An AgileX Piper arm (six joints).
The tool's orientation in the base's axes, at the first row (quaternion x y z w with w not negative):
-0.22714, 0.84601, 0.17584, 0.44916
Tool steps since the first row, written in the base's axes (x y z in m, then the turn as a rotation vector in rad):
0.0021, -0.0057, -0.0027, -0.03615, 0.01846, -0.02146
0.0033, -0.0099, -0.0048, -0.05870, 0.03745, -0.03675
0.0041, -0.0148, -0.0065, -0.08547, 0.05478, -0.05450
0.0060, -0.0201, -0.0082, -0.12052, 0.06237, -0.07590
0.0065, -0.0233, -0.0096, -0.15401, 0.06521, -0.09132
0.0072, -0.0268, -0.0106, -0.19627, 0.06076, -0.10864
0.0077, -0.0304, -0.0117, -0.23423, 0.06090, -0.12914
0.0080, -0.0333, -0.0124, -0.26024, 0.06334, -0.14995
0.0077, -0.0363, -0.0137, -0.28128, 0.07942, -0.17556
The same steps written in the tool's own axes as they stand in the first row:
0.0025, -0.0062, 0.0000, 0.03168, 0.03301, -0.00385
0.0046, -0.0105, -0.0002, 0.05135, 0.05967, -0.00149
0.0068, -0.0152, -0.0012, 0.07554, 0.08699, -0.00151
0.0085, -0.0208, -0.0016, 0.10908, 0.11034, -0.01010
0.0101, -0.0239, -0.0021, 0.13791, 0.12943, -0.02321
0.0114, -0.0273, -0.0029, 0.17431, 0.14701, -0.04492
0.0129, -0.0307, -0.0038, 0.21023, 0.16580, -0.05971
0.0140, -0.0333, -0.0046, 0.23998, 0.18000, -0.06505
0.0159, -0.0358, -0.0056, 0.26823, 0.20244, -0.05760

